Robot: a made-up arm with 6 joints.
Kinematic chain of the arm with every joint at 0, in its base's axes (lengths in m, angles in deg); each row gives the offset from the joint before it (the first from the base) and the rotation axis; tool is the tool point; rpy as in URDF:
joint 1: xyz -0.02 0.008 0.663 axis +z
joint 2: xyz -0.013 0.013 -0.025 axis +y
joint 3: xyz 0.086 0 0.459 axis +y
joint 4: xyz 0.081 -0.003 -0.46 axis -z
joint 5: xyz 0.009 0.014 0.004 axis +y
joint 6: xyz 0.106 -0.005 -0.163 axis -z
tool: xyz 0.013 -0.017 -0.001 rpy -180 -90 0
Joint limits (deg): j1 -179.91..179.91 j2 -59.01..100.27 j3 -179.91..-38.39 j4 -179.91..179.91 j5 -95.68..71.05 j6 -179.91..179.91
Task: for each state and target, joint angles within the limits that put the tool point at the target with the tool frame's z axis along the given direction. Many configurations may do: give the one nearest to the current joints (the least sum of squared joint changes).
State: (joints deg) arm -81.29 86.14 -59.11 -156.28 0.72 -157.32
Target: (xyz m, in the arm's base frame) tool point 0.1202 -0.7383 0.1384 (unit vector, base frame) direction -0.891 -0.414 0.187
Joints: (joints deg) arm -83.57 74.48 -106.52 -142.27 -0.45 -149.04
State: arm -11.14 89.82 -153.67 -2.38 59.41 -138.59
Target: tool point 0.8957 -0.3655 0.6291 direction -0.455 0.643 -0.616
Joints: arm -18.88 53.32 -123.89 -51.28 71.05 -114.83
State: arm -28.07 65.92 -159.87 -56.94 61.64 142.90
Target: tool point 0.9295 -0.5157 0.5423 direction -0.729 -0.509 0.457
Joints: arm -27.80 80.89 -158.76 -62.10 43.04 136.44
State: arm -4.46 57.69 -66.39 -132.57 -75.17 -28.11
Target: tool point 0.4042 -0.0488 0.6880 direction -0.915 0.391 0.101
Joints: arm -28.99 13.21 -53.82 -136.66 -59.23 -32.98
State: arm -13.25 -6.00 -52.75 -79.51 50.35 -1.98
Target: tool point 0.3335 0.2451 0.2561 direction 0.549 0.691 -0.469
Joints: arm 30.51 43.16 -39.12 -53.10 28.14 29.59
